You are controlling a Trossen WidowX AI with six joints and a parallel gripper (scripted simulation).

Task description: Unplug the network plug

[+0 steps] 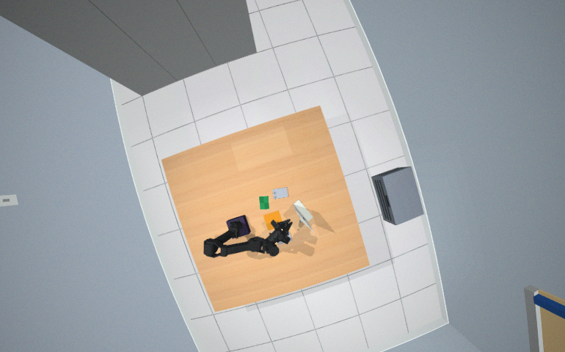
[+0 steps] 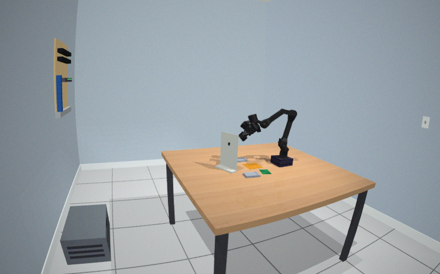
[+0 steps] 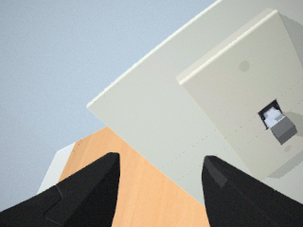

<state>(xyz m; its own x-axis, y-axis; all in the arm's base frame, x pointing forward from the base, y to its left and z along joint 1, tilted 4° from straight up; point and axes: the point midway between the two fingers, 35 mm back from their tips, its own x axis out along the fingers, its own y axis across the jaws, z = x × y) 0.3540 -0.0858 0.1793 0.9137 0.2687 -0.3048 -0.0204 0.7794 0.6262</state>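
The grey network plug is 6 cm below my gripper tip, 6 cm ahead of it and 4 cm to the right of it. The rest, counted from my gripper tip: orange marked square: 25 cm below, 14 cm behind, 1 cm to the right; then green square: 25 cm below, 14 cm to the left, 14 cm behind; then upright white panel: 13 cm below, 8 cm ahead, 4 cm to the right.
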